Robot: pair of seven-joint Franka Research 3 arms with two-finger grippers.
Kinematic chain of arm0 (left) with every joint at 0, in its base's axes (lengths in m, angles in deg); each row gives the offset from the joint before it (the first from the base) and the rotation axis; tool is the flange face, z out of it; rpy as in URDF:
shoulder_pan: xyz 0 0 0.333 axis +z
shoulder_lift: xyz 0 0 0 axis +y
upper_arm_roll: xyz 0 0 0.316 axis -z
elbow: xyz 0.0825 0 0 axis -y
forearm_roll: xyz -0.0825 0 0.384 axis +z
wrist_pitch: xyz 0 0 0 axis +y
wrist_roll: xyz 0.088 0 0 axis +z
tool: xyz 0 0 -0.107 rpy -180 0 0
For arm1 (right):
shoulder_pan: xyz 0 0 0.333 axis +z
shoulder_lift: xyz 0 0 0 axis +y
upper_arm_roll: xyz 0 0 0.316 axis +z
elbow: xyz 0.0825 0 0 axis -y
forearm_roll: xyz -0.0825 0 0.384 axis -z
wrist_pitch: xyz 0 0 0 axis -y
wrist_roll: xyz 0.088 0 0 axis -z
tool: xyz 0 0 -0.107 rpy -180 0 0
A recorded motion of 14 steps. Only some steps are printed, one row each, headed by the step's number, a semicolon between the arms.
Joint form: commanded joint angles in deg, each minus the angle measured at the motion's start. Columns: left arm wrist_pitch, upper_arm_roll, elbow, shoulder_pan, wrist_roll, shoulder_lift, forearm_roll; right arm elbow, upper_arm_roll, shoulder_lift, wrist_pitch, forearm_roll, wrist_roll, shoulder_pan.
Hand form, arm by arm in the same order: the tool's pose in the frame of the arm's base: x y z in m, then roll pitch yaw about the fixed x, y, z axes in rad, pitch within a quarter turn. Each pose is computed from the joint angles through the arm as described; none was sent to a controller.
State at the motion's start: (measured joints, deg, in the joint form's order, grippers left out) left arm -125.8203 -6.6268 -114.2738 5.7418 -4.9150 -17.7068 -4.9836; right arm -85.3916 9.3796 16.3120 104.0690 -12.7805 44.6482 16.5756
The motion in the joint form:
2: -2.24 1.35 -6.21 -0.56 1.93 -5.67 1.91; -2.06 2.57 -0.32 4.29 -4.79 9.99 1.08
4: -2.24 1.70 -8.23 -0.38 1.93 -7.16 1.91; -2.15 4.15 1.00 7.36 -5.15 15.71 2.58
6: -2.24 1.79 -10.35 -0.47 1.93 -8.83 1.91; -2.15 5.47 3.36 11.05 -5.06 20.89 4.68
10: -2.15 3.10 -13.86 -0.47 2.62 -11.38 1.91; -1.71 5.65 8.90 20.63 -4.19 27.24 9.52
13: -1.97 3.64 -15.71 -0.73 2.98 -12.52 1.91; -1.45 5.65 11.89 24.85 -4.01 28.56 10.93
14: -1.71 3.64 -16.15 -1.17 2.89 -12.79 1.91; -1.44 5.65 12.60 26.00 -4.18 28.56 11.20
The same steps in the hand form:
2: 0.4637 0.0918 0.6428 3.0682 -0.5405 0.1748; 0.5667 0.3299 0.5140 -2.8706 0.2448 -0.4981
4: 0.4556 0.0885 0.6367 3.0686 -0.5314 0.1708; 0.5581 0.3604 0.5047 -2.8637 0.2714 -0.5571
6: 0.4466 0.0853 0.6307 3.0668 -0.5235 0.1674; 0.5493 0.3948 0.4850 -2.8647 0.2970 -0.6057
10: 0.4340 0.0707 0.6189 3.0690 -0.5050 0.1543; 0.5418 0.4496 0.4401 -2.8302 0.3041 -0.6680
13: 0.4282 0.0628 0.6104 3.0700 -0.4893 0.1455; 0.5426 0.4662 0.4137 -2.8147 0.3082 -0.6867
14: 0.4269 0.0592 0.6079 3.0706 -0.4819 0.1356; 0.5431 0.4696 0.4072 -2.8075 0.3102 -0.6887

